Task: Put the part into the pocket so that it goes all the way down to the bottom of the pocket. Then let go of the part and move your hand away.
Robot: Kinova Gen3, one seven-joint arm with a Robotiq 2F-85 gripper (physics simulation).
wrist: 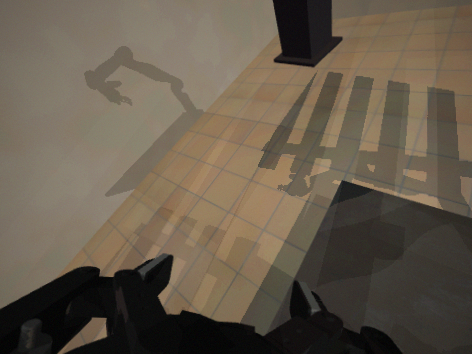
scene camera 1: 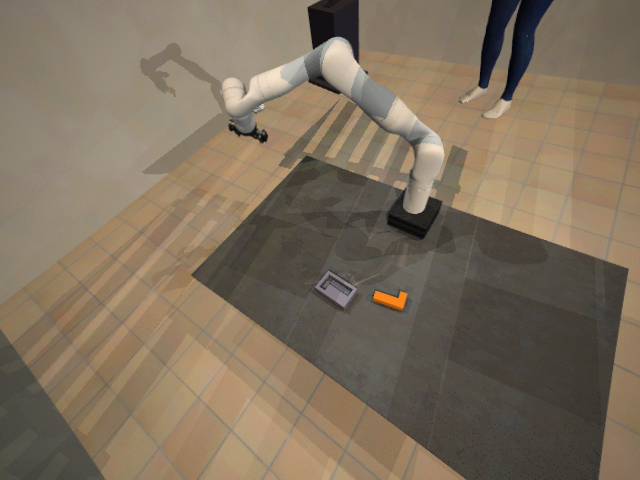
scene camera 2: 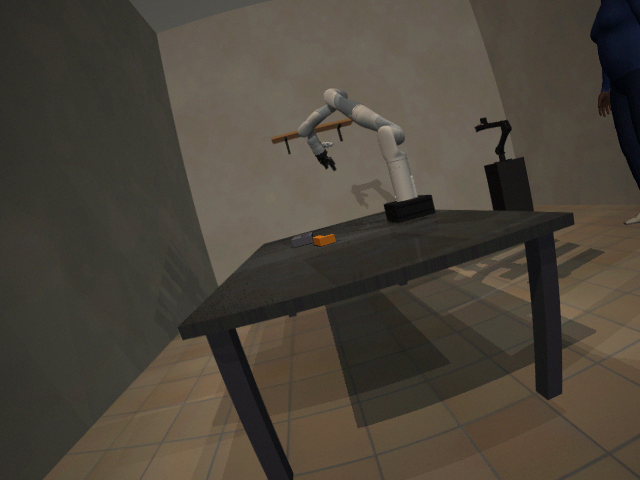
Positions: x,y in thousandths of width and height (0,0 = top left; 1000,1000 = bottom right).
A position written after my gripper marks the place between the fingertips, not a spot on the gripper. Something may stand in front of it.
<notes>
My gripper (wrist: 488,795) is open and holds nothing. Further things: a grey pocket block (scene camera 1: 524,603).
</notes>
